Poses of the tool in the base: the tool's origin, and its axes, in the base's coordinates. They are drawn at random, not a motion.
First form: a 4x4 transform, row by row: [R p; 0 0 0 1], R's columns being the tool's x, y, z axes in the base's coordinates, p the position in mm. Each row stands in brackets.
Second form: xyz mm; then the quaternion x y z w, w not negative. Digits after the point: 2 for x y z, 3 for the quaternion.
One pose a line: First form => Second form
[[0.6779, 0.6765, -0.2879, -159.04], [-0.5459, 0.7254, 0.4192, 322.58], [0.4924, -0.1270, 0.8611, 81.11], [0, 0, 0, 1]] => -159.04, 322.58, 81.11, -0.151, -0.216, -0.338, 0.903
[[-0.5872, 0.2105, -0.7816, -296.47], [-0.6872, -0.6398, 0.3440, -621.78], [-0.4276, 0.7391, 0.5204, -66.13], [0, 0, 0, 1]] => -296.47, -621.78, -66.13, 0.365, -0.327, -0.829, 0.271
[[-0.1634, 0.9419, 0.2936, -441.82], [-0.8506, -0.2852, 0.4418, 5.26], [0.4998, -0.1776, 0.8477, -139.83], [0, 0, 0, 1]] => -441.82, 5.26, -139.83, -0.262, -0.087, -0.758, 0.591
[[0.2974, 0.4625, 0.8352, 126.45], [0.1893, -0.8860, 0.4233, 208.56], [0.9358, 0.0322, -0.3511, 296.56], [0, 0, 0, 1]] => 126.45, 208.56, 296.56, -0.796, -0.205, -0.556, 0.123
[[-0.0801, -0.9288, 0.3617, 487.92], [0.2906, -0.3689, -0.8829, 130.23], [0.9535, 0.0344, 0.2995, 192.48], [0, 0, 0, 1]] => 487.92, 130.23, 192.48, 0.497, -0.321, 0.661, 0.461
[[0.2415, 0.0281, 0.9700, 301.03], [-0.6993, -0.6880, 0.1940, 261.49], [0.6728, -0.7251, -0.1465, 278.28], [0, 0, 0, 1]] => 301.03, 261.49, 278.28, -0.720, 0.233, -0.570, 0.319
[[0.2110, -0.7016, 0.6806, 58.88], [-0.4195, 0.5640, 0.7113, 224.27], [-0.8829, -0.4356, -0.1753, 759.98], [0, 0, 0, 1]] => 58.88, 224.27, 759.98, -0.453, 0.618, 0.112, 0.632
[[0.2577, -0.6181, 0.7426, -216.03], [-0.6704, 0.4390, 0.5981, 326.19], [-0.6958, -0.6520, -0.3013, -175.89], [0, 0, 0, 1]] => -216.03, 326.19, -175.89, -0.529, 0.609, -0.022, 0.591
